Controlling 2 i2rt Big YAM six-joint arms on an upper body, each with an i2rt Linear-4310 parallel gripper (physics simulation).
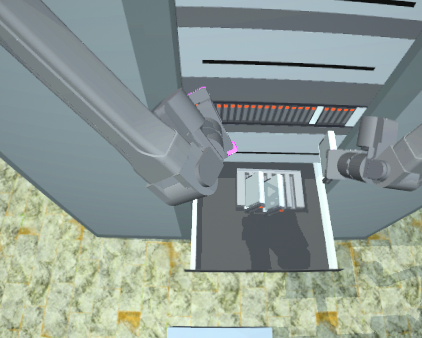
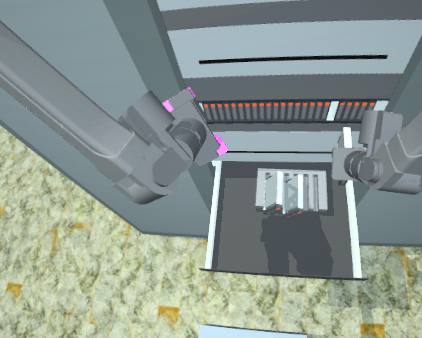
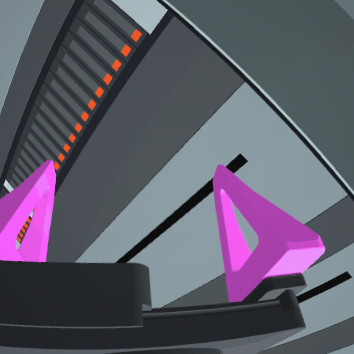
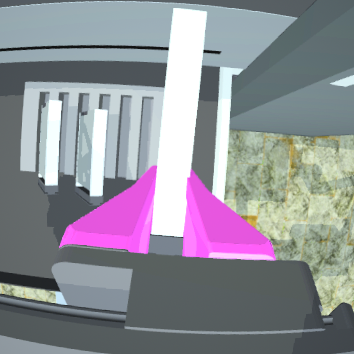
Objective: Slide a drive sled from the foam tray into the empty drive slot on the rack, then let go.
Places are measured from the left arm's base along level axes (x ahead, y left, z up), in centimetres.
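Pixels of known places: left gripper, fingertip midpoint: (image 1: 206, 116) (image 2: 202, 117) (image 3: 136, 169); right gripper, fingertip midpoint: (image 1: 331, 161) (image 4: 170, 175).
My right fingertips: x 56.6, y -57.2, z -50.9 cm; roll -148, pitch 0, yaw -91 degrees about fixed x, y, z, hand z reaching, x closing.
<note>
Behind a point stands the place of what it marks.
My right gripper (image 1: 327, 162) @[x 56.6, y -57.2, z -50.9 cm] (image 2: 344, 165) @[x 56.6, y -57.2, z -50.9 cm] (image 4: 170, 175) @[x 56.6, y -57.2, z -50.9 cm] is shut on a white drive sled (image 1: 330, 140) @[x 61.7, y -57.0, z -48.8 cm] (image 2: 347, 137) @[x 61.8, y -57.5, z -48.7 cm] (image 4: 182, 120) @[x 59.4, y -57.6, z -48.8 cm], held upright above the drawer's right side, right of the foam tray (image 1: 240, 192) @[x 57.9, y -36.3, z -74.6 cm] (image 2: 260, 192) @[x 58.1, y -36.6, z -74.7 cm] (image 4: 30, 125) @[x 60.2, y -36.8, z -74.6 cm]. Two sleds (image 4: 52, 145) @[x 57.5, y -42.5, z -69.9 cm] (image 4: 97, 155) @[x 56.5, y -48.4, z -69.9 cm] stand in the tray's left part. My left gripper (image 1: 215, 120) @[x 59.0, y -25.1, z -36.6 cm] (image 2: 205, 119) @[x 59.0, y -25.1, z -36.6 cm] (image 3: 136, 169) @[x 59.0, y -25.1, z -36.6 cm] is open and empty in front of the drive row's left end. The drive row (image 1: 265, 115) @[x 70.0, y -40.9, z -50.0 cm] (image 2: 267, 112) @[x 70.0, y -38.6, z -49.7 cm] (image 3: 75, 90) @[x 70.0, y -32.0, z -49.0 cm] has orange tabs. A light strip (image 1: 316, 115) @[x 71.9, y -55.9, z -51.7 cm] (image 2: 332, 111) @[x 72.9, y -55.8, z -53.1 cm] breaks it towards the right; I cannot tell whether this is the empty slot.
The pulled-out drawer (image 1: 194, 235) @[x 44.2, y -21.9, z -76.9 cm] (image 2: 213, 215) @[x 50.6, y -22.0, z -76.9 cm] has white side rails and stands below the drive row. Panels with black slits (image 1: 290, 65) @[x 69.9, y -43.2, z -31.8 cm] (image 2: 295, 59) @[x 70.0, y -44.4, z -31.8 cm] lie above and below the row. The rack's side post (image 1: 152, 50) @[x 68.2, y -14.1, z -27.1 cm] (image 2: 142, 50) @[x 68.1, y -13.5, z -25.6 cm] stands behind my left arm.
</note>
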